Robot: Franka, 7 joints.
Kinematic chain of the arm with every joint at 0, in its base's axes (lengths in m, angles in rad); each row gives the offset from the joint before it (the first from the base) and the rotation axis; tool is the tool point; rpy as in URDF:
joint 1: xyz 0 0 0.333 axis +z
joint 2: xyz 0 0 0 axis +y
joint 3: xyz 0 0 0.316 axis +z
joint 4: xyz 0.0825 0 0 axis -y
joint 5: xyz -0.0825 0 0.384 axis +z
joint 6: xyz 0 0 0 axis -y
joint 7: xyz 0.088 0 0 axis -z
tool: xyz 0 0 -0.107 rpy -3.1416 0 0
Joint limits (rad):
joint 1: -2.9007..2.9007
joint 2: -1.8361..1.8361
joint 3: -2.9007..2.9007
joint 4: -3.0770..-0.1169
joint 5: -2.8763..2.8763
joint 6: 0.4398..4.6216
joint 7: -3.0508..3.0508
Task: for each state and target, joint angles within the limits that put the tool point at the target. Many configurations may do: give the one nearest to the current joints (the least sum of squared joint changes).
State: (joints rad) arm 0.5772 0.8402 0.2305 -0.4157 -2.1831 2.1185 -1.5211
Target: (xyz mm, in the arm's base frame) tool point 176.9 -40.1 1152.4
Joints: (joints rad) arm 0.0673 0.1395 0.0308 -0.1785 -2.1525 1.9712 -1.5211
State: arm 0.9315 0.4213 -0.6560 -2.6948 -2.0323 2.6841 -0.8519
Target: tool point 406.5 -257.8 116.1
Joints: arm 0.4351 0.7876 -0.8953 -2.2885 -2.0225 2.5317 -0.8519
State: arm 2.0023 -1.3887 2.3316 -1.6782 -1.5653 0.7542 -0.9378
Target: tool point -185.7 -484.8 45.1
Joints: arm 2.0258 -1.5486 2.5228 -1.7043 -1.5639 0.7894 -0.9378
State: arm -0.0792 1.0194 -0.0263 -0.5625 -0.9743 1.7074 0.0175
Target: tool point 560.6 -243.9 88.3
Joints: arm -0.1805 1.0914 -0.0950 -1.3169 -0.7859 1.2337 0.0175
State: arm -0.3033 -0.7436 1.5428 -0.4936 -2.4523 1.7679 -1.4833
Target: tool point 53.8 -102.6 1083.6
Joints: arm -0.4693 0.0275 1.4283 -0.1169 -2.4803 1.1288 -1.4833
